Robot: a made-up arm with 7 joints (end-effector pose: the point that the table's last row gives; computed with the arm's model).
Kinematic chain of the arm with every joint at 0, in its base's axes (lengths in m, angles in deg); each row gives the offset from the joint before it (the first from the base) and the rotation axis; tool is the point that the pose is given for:
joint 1: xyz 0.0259 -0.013 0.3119 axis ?
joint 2: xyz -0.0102 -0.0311 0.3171 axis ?
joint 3: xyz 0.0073 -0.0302 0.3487 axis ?
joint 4: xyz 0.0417 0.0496 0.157 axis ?
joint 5: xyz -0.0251 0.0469 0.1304 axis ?
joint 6: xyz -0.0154 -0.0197 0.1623 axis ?
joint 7: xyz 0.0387 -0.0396 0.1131 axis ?
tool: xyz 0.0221 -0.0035 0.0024
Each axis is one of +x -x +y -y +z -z.
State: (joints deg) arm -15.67 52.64 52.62 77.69 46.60 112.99 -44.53
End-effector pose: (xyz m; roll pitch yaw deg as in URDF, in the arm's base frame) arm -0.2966 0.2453 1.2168 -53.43 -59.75 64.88
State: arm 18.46 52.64 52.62 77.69 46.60 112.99 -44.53
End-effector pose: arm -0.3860 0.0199 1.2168 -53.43 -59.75 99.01
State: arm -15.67 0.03 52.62 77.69 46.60 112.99 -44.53
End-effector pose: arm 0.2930 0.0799 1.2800 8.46 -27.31 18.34
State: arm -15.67 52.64 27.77 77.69 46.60 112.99 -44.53
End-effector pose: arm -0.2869 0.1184 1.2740 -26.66 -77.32 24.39
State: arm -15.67 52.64 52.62 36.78 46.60 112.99 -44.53
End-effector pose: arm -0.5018 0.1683 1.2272 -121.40 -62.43 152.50
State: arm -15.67 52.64 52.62 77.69 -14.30 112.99 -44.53
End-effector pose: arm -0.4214 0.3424 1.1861 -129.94 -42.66 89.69
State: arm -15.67 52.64 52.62 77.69 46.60 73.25 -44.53
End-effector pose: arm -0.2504 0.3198 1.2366 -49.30 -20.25 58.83
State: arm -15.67 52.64 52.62 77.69 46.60 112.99 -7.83
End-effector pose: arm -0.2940 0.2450 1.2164 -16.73 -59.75 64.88
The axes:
joint 1: +z
joint 2: -y
joint 3: +z
joint 4: +y
joint 5: +z
joint 6: -y
joint 7: +x

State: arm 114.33 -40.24 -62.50 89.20 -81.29 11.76 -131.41
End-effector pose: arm 0.1832 0.6970 0.8980 114.76 -22.46 -22.74
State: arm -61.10 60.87 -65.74 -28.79 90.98 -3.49 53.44
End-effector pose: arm -0.2312 0.6766 1.1378 -8.39 -50.35 -22.63
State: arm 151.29 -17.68 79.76 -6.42 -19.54 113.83 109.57
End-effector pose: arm 0.0163 0.2333 1.4127 -111.86 -63.11 68.28
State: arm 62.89 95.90 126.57 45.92 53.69 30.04 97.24
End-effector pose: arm -0.4962 -0.6083 0.3103 4.99 78.43 115.64
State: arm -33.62 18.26 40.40 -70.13 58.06 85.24 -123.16
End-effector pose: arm -0.4628 -0.0417 1.1221 127.18 -7.27 179.65
